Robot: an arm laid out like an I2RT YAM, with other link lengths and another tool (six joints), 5 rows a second.
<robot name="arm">
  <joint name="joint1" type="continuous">
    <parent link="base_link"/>
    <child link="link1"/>
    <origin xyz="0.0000 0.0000 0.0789" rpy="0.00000 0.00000 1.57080"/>
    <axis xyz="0 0 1"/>
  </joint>
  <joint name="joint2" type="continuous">
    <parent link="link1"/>
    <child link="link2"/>
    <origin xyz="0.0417 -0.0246 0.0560" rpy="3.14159 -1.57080 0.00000"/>
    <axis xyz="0 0 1"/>
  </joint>
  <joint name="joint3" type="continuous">
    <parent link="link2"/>
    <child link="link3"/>
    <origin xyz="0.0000 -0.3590 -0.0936" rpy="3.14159 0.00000 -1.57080"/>
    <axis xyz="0 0 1"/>
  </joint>
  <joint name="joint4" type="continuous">
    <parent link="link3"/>
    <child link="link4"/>
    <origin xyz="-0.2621 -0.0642 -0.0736" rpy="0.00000 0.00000 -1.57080"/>
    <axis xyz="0 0 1"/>
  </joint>
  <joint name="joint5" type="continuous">
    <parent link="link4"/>
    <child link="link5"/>
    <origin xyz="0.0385 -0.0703 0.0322" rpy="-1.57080 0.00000 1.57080"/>
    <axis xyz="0 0 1"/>
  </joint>
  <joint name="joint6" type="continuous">
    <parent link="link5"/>
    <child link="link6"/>
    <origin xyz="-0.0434 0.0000 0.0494" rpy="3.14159 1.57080 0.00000"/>
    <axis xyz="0 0 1"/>
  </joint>
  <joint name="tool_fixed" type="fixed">
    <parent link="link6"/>
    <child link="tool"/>
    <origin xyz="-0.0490 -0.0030 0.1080" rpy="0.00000 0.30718 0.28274"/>
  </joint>
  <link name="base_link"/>
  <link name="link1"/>
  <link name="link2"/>
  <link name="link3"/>
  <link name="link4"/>
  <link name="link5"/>
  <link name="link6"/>
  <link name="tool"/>
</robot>
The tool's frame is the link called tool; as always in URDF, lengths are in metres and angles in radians. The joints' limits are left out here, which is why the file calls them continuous.
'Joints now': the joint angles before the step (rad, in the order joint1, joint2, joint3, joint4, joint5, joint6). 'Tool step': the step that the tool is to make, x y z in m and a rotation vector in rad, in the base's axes. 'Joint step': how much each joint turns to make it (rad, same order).
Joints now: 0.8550, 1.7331, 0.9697, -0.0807, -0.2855, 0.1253
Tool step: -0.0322, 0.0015, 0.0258, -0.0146, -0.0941, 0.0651
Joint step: 0.0982, -0.1025, -0.0150, -0.0488, 0.0833, -0.0331
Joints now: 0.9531, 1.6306, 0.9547, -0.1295, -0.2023, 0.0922
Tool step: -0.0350, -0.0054, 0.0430, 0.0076, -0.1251, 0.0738
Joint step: 0.1126, -0.1410, 0.0113, -0.0862, 0.0987, -0.0465
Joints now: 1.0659, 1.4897, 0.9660, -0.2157, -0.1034, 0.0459
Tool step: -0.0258, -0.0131, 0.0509, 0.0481, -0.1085, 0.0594
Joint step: 0.0791, -0.1398, 0.0405, -0.0919, 0.0633, -0.0454
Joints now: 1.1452, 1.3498, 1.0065, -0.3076, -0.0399, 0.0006
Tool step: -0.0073, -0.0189, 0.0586, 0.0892, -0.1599, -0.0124
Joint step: 0.0601, -0.1340, 0.0517, -0.0404, 0.1224, -0.0552
